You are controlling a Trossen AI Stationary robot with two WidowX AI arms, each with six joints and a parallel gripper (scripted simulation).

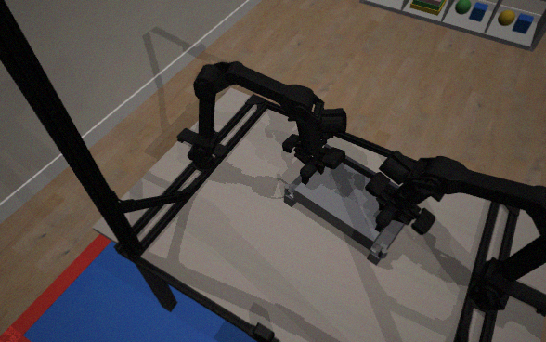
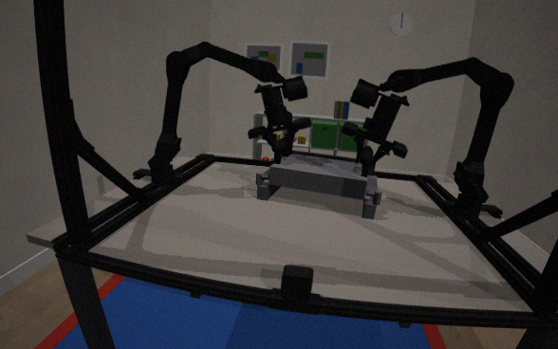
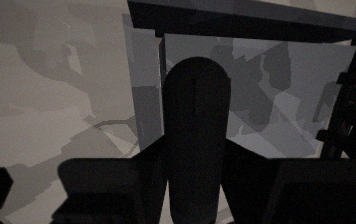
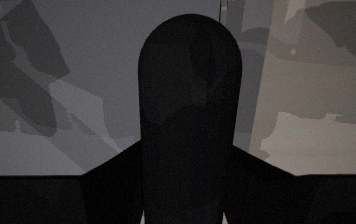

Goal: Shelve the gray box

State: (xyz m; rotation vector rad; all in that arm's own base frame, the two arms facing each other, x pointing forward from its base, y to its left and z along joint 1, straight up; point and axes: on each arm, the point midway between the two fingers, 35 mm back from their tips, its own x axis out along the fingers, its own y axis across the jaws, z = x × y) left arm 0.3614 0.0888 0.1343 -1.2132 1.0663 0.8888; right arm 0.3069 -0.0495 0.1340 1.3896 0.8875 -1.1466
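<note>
Now: the gray box 12 cm to the left of my right hand, 5 cm below it and 2 cm ahead of it. From my right hand the other things lie so: dark back bar: 13 cm ahead, 11 cm to the left, 8 cm below.
The gray box is 20 mm behind my left hand, 120 mm to the right of it and 50 mm below it. From my left hand the other things lie so: dark back bar (90 mm ahead, 140 mm to the right, 80 mm below).
</note>
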